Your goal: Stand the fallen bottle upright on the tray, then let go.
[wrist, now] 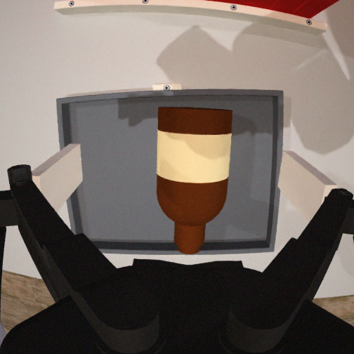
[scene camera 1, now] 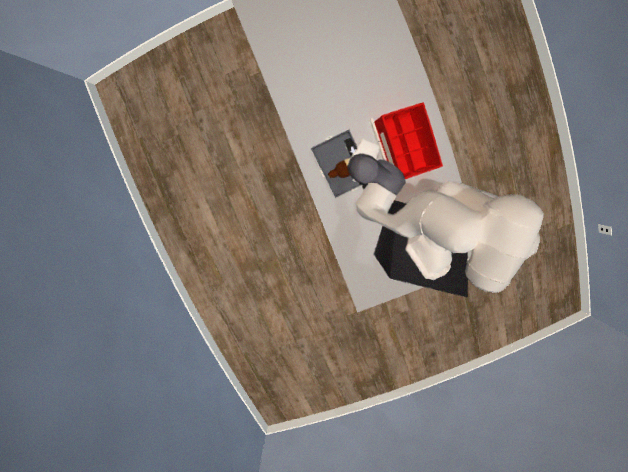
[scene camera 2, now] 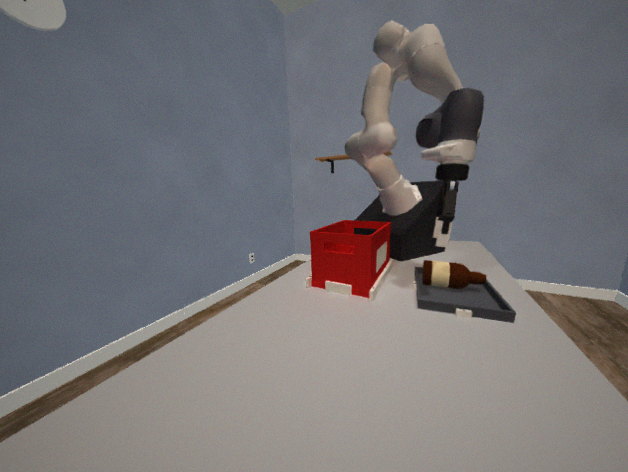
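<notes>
The brown bottle (scene camera 1: pixel 341 170) (scene camera 2: pixel 458 276) (wrist: pixel 193 197) with a cream label lies on its side on the grey tray (scene camera 1: pixel 328 151) (scene camera 2: pixel 440 305) (wrist: pixel 110 175). Its base is toward the red crate, and its neck points to the far side of the tray, with the mouth over the rim in the wrist view. My gripper (scene camera 2: pixel 443 234) (wrist: pixel 181 164) is open and empty, above the tray and pointing down. In the wrist view the bottle lies between the two wide-set pale fingertips, a little right of their middle, lower than the fingers. In scene camera 1 the arm hides part of the gripper and the bottle's base.
The red crate (scene camera 1: pixel 412 141) (scene camera 2: pixel 332 263) (wrist: pixel 305 6) stands beside the tray on the base side of the bottle. Pale strips (scene camera 2: pixel 338 288) (wrist: pixel 190 7) edge the crate, and a small pale block (scene camera 2: pixel 463 312) (wrist: pixel 166 87) touches the tray. The black robot mount (scene camera 1: pixel 426 268) (scene camera 2: pixel 413 236) stands behind.
</notes>
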